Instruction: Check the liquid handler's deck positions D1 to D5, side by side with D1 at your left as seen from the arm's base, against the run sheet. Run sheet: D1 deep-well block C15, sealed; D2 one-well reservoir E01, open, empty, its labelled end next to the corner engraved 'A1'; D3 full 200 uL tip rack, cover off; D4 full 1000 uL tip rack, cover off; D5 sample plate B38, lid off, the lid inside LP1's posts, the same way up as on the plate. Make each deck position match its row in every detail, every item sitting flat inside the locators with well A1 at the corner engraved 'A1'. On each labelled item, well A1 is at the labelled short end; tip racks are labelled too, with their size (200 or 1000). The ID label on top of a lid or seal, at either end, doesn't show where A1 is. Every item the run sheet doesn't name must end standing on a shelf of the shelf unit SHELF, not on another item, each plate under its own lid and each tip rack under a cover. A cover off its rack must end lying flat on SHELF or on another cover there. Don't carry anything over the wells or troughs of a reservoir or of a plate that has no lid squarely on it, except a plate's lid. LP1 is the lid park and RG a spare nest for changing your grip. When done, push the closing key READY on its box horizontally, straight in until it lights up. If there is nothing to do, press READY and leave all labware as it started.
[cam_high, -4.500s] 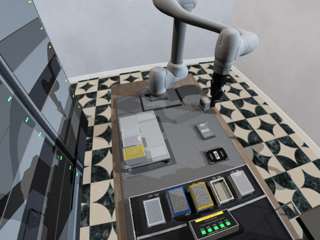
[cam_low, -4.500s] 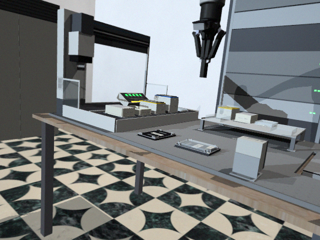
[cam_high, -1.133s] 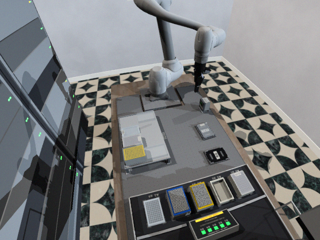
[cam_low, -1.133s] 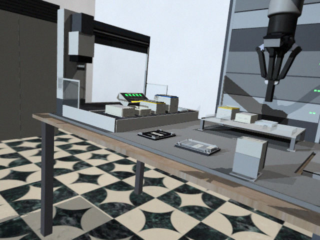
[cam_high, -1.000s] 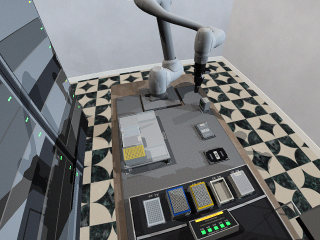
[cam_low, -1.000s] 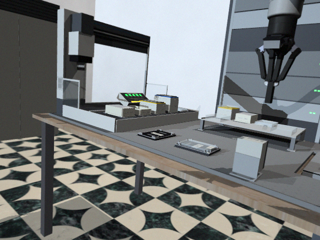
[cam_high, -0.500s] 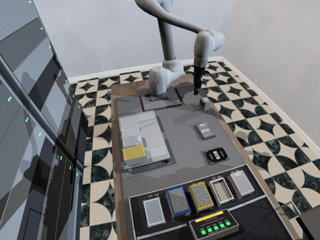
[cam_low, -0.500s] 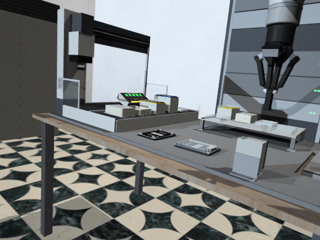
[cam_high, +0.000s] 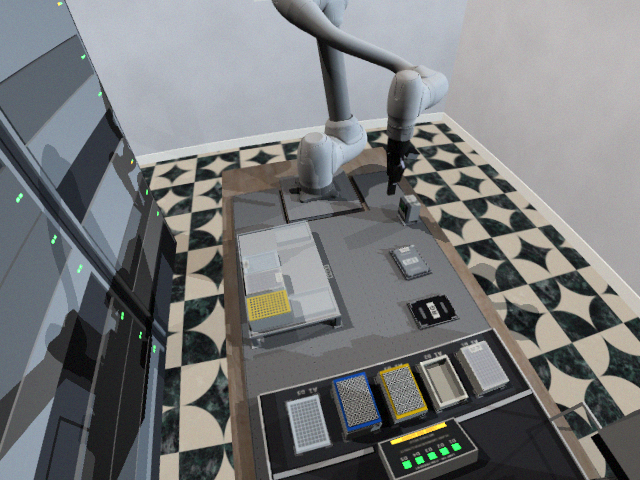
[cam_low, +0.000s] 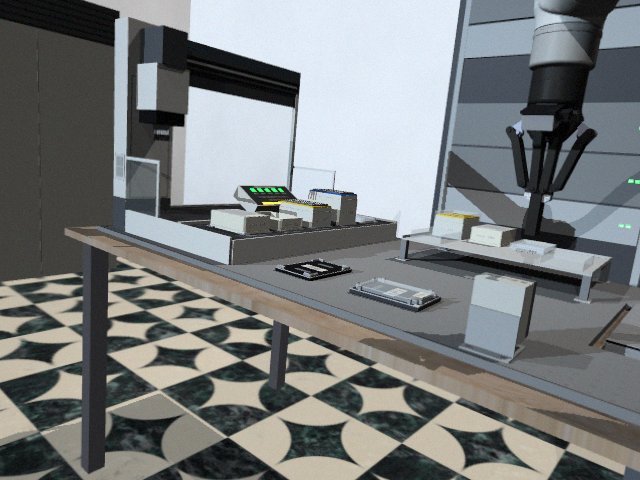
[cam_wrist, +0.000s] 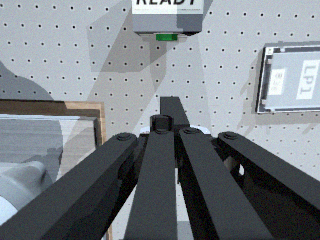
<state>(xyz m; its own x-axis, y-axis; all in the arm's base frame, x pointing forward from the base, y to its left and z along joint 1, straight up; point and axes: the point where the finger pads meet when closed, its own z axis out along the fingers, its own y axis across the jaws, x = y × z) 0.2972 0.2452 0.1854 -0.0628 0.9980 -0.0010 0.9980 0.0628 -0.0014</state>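
Right now my hand is 1 cm past the ready box, 8 cm to the right of it and 13 cm above it. Also, from my hand: RG nest 44 cm ahead, 1 cm to the left, 19 cm below; then shelf 21 cm ahead, 46 cm to the right, 14 cm below; then clear lid 22 cm ahead, 2 cm to the left, 18 cm below.
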